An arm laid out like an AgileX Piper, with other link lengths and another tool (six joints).
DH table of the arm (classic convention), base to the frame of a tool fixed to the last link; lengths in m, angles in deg. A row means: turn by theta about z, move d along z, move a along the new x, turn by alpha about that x. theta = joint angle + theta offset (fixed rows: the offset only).
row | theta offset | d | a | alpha
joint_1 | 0 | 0.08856 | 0 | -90
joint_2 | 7.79 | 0 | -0.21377 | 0
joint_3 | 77.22 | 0 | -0.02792 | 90
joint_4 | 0 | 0.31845 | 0 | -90
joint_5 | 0 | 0 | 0 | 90
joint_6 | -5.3 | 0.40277 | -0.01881 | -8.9
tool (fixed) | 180 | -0.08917 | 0 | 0
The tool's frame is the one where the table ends.
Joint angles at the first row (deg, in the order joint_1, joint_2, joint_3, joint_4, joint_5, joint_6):
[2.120 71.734 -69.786 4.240 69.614 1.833]
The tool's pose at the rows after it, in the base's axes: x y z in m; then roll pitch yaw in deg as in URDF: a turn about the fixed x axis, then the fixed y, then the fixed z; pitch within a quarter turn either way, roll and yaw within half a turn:
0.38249 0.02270 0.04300 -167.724 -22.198 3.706
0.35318 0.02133 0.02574 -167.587 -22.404 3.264
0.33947 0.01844 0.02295 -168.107 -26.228 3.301
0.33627 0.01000 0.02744 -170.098 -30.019 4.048
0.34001 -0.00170 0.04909 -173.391 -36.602 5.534
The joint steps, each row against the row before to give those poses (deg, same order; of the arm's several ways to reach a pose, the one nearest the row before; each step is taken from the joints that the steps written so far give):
[0.001 -8.824 10.198 0.000 0.001 0.516]
[-0.002 -9.052 9.798 0.001 -0.975 0.343]
[0.001 -10.141 8.651 -0.402 -2.348 0.001]
[-0.003 -7.164 5.100 -1.659 -1.776 -0.004]
[0.001 -8.820 4.353 -2.465 -2.236 0.002]

